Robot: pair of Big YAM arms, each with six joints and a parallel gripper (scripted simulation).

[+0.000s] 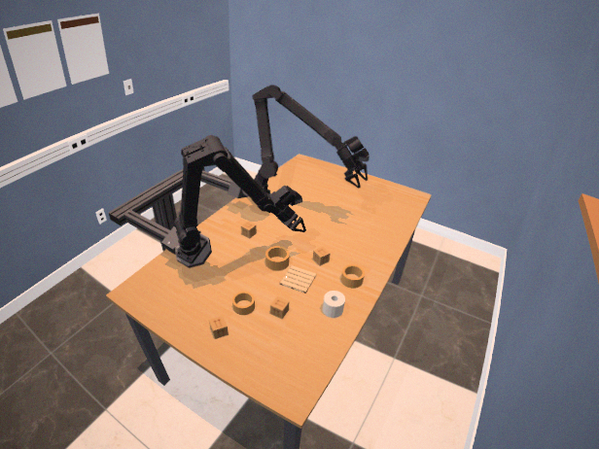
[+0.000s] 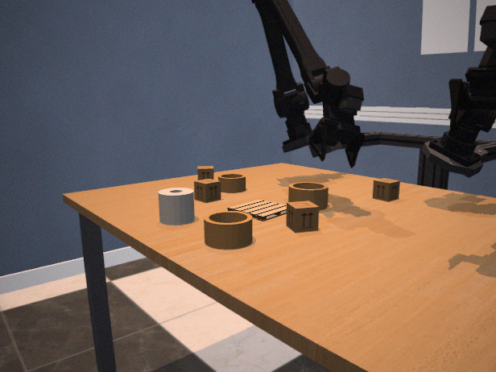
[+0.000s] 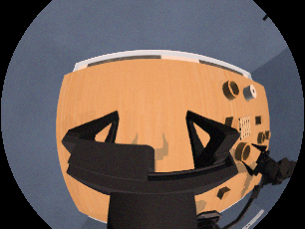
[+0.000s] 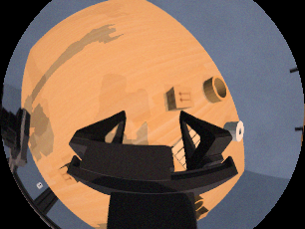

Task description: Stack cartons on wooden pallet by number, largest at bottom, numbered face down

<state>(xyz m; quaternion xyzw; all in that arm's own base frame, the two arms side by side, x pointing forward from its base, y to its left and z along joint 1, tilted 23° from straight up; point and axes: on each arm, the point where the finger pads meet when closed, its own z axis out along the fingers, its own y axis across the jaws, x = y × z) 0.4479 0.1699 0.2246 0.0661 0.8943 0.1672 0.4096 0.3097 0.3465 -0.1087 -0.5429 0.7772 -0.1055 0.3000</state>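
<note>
My right gripper is now 12 cm short of the brown carton, 1 cm to the left of it and 11 cm above it. Round my right hand: wooden pallet 8 cm ahead, 17 cm to the right, 13 cm below.
</note>
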